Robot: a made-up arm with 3 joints. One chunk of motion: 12 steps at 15 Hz.
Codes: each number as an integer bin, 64 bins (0 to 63) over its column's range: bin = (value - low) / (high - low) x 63, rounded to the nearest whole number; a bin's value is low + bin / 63 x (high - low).
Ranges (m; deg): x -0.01..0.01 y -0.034..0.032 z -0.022..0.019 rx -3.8..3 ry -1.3..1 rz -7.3..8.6
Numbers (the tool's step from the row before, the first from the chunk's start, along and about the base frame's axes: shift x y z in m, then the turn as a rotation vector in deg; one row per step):
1: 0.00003 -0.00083 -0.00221 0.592 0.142 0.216
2: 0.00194 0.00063 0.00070 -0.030 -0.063 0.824
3: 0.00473 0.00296 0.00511 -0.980 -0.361 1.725
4: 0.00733 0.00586 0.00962 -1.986 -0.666 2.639
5: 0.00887 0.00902 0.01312 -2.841 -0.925 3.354
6: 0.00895 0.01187 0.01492 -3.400 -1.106 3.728
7: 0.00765 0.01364 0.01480 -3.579 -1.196 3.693
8: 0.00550 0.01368 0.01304 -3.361 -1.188 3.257
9: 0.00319 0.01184 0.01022 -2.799 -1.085 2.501
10: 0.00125 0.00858 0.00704 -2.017 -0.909 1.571
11: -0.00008 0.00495 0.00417 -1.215 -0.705 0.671
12: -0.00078 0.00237 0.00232 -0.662 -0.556 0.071
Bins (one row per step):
1: 32 32 30 41 39 30
2: 38 33 35 35 34 32
3: 46 35 42 26 26 36
4: 55 38 49 17 17 39
5: 59 41 54 9 10 42
6: 60 44 57 4 5 44
7: 56 45 57 2 3 44
8: 49 46 54 4 3 42
9: 42 44 50 9 6 39
10: 35 41 45 17 11 35
11: 31 37 40 24 16 32
12: 29 35 37 29 20 29

